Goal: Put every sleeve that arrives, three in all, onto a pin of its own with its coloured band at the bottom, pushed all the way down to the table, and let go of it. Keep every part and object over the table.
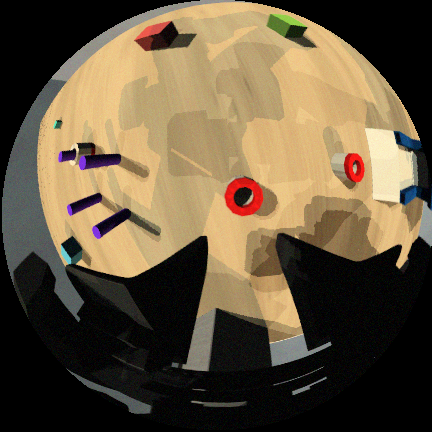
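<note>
A sleeve [244, 211] stands upright with its red band on top, just beyond the fingertips. A second pale sleeve [338, 164] stands at the right with its red band also on top, beside a cream plate. A third pale sleeve [86, 149] sits around the far-left purple pin [65, 156], its red band at the table end; whether it touches the table is hard to tell. Three bare purple pins [101, 161] [85, 204] [111, 223] stand near it. My gripper [242, 241] is partly open and empty, with the first sleeve beyond the gap between its fingertips.
The cream plate [382, 165] has blue side pieces [407, 140] [410, 194] at the right edge. A red block [157, 36] and a green block [286, 25] lie at the top. A teal block [71, 250] and a small teal cube [58, 124] lie at the left.
</note>
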